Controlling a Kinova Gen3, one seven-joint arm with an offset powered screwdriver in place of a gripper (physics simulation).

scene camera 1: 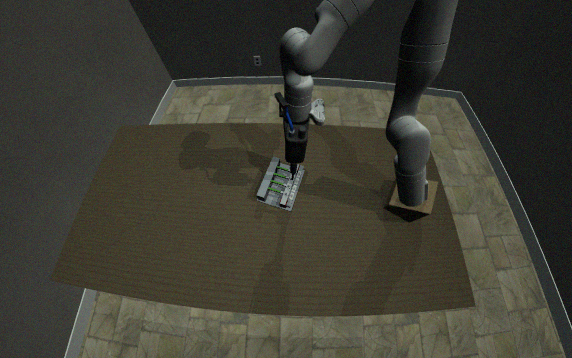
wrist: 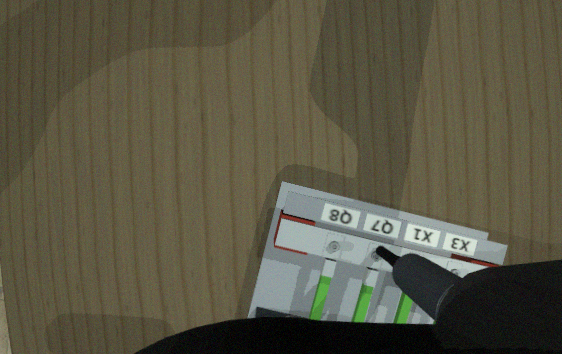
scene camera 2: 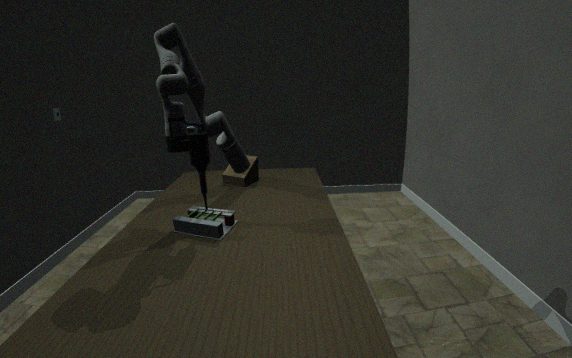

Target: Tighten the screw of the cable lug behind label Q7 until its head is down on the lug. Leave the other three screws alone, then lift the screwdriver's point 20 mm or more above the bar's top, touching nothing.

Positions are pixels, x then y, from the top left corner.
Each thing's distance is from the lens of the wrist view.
pale bar (wrist: 294, 235): 0.28 m
base plate (wrist: 287, 281): 0.33 m
The marked spots on the pale bar and the base plate are 0.06 m apart.
